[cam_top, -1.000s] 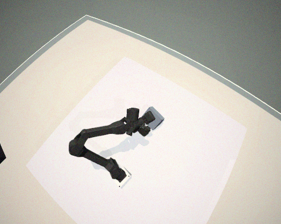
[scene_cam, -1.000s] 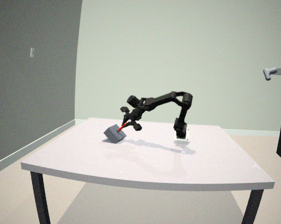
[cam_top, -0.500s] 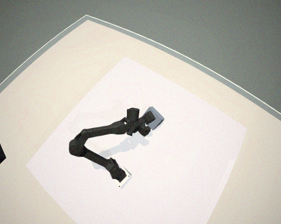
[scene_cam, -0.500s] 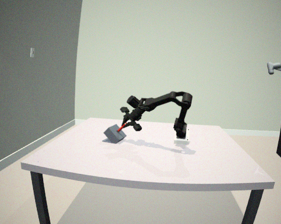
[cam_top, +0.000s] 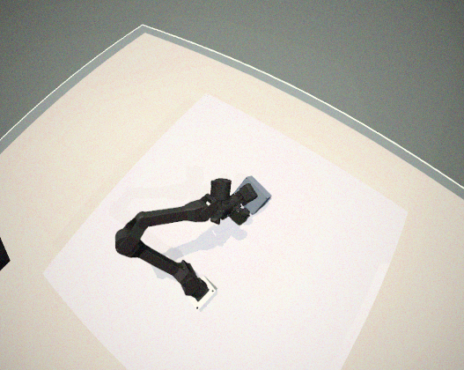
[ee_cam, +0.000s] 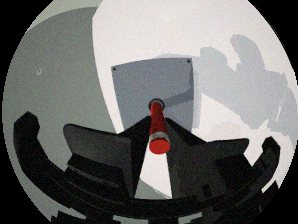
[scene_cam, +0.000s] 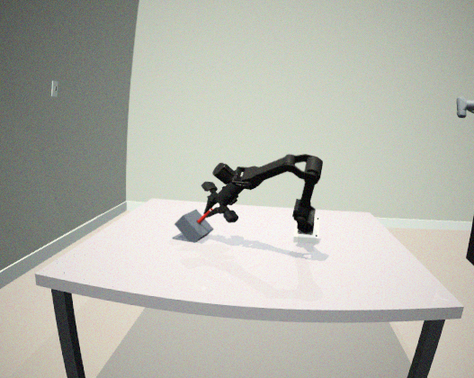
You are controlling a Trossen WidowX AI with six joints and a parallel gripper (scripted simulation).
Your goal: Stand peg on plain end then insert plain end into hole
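Right now my gripper tip is 5 cm short of the grey sloped panel and 5 cm above it. The rest, counted from my gripper tip: red peg 1 cm behind, 1 cm above.
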